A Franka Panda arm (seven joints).
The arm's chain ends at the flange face. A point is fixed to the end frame.
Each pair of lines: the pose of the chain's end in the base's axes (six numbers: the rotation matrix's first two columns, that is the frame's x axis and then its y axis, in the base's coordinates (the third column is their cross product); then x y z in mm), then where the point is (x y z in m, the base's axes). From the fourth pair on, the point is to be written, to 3 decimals.
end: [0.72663 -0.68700 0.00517 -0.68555 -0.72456 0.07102 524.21 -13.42 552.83]
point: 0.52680 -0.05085 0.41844
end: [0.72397 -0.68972 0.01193 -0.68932 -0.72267 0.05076 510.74 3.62 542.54]
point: 0.51573 -0.03247 0.40785
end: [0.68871 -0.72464 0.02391 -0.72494 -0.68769 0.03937 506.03 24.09 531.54]
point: 0.51146 -0.01231 0.39695
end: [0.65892 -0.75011 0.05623 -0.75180 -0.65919 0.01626 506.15 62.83 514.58]
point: 0.515 0.025 0.381
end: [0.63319 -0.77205 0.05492 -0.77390 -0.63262 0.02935 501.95 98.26 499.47]
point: 0.508 0.059 0.366
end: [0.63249 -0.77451 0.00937 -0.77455 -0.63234 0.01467 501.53 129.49 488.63]
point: 0.506 0.096 0.353
